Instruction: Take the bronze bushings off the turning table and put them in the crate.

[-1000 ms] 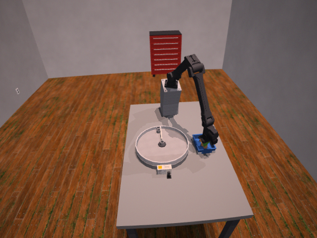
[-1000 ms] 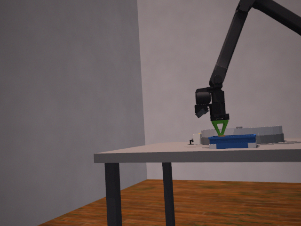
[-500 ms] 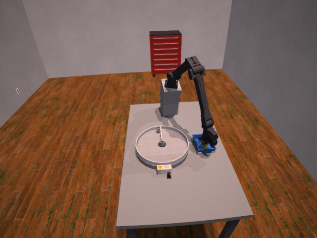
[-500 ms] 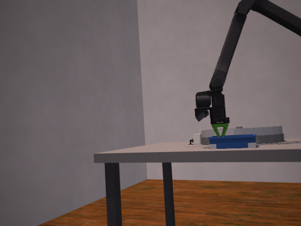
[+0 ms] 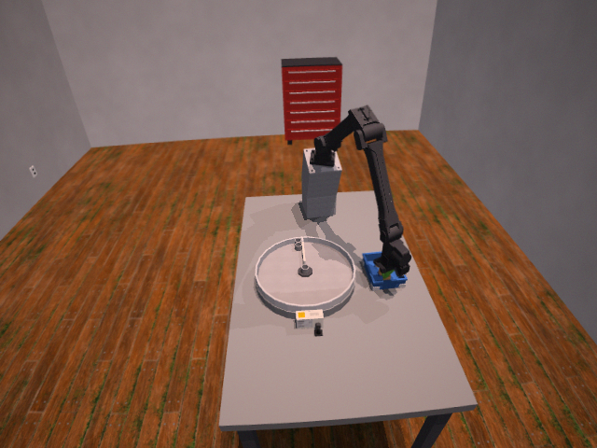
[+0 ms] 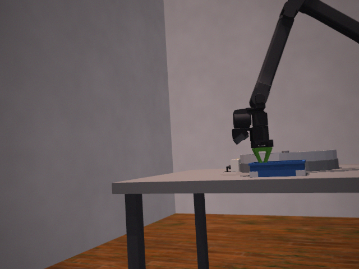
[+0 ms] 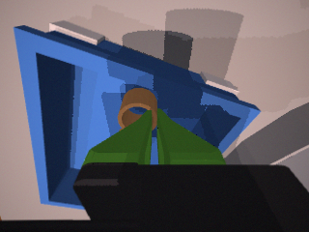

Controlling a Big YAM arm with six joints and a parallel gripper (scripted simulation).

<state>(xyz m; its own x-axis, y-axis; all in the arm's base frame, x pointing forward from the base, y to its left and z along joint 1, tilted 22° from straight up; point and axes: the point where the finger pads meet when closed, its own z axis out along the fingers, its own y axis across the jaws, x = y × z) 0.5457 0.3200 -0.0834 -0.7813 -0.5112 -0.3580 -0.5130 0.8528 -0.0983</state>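
Now: the blue crate 60 mm behind my hand and 10 mm below it. Also, from my hand: turning table 340 mm to the right, 20 mm ahead, 10 mm above.
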